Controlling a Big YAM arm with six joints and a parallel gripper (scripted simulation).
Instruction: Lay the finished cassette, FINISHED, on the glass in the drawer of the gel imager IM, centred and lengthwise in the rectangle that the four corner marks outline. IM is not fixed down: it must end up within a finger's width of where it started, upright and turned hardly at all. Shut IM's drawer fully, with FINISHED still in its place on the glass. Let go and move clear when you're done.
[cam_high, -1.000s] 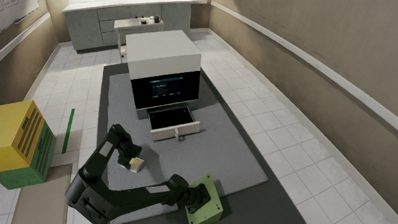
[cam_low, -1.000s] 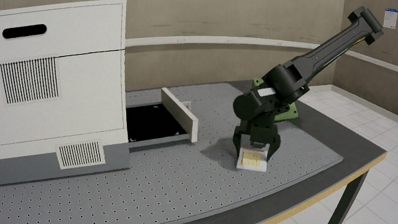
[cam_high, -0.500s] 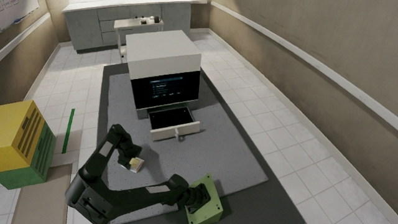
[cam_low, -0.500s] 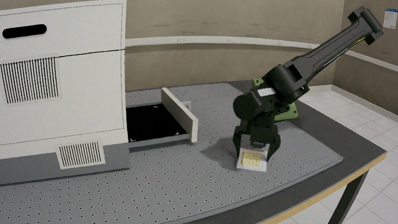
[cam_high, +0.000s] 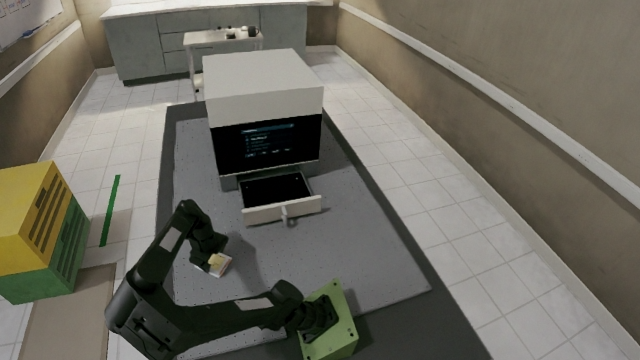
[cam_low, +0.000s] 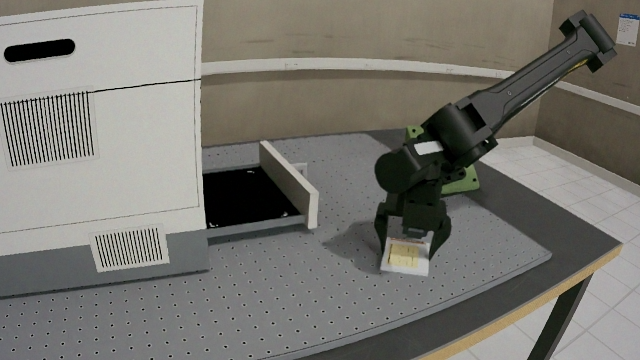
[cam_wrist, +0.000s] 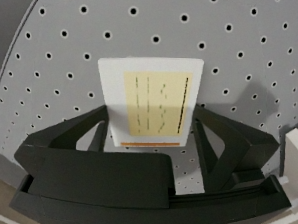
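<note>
The cassette is 1 cm to the right of my hand and 1 cm below it. Also, from my hand: imager drawer: 27 cm to the right, 23 cm ahead, 4 cm above.
</note>
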